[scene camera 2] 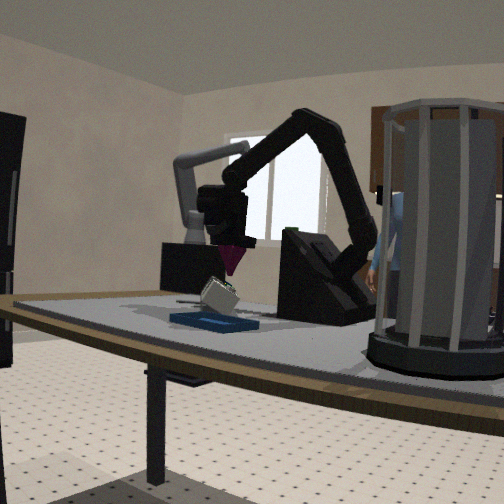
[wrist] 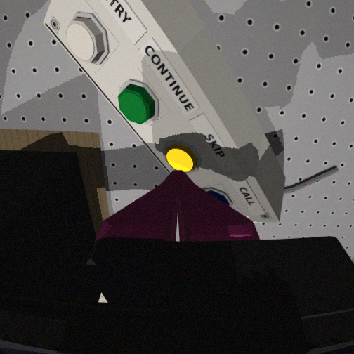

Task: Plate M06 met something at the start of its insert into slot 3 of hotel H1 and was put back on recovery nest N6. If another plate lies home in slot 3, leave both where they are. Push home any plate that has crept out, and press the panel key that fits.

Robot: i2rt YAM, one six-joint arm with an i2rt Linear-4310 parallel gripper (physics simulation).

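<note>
My gripper (scene camera 2: pixel 230 274) (wrist: pixel 177 177) is shut, its magenta fingertips together and pointing down, with nothing between them. The tilted white key panel (scene camera 2: pixel 220 297) (wrist: pixel 172 65) is below it; in the scene view the tips are just above the panel's upper edge. In the wrist view the tips overlap the lower edge of the bright yellow key (wrist: pixel 180 159), beside SKIP; contact cannot be told. The green key (wrist: pixel 136 104) is beside CONTINUE, the white key (wrist: pixel 81 41) near a label ending TRY, and the blue key (wrist: pixel 218 196), by CALL, is partly hidden by the fingers. Plate M06 does not show.
A blue tray (scene camera 2: pixel 240 327) lies in front of the panel. A black wedge-shaped block (scene camera 2: pixel 300 285) stands by the arm's base. A round barred tower (scene camera 2: pixel 430 362) stands at the right. A cable (wrist: pixel 312 179) leads from the panel. A grey arm (scene camera 2: pixel 186 187) and a person (scene camera 2: pixel 396 240) are behind the table.
</note>
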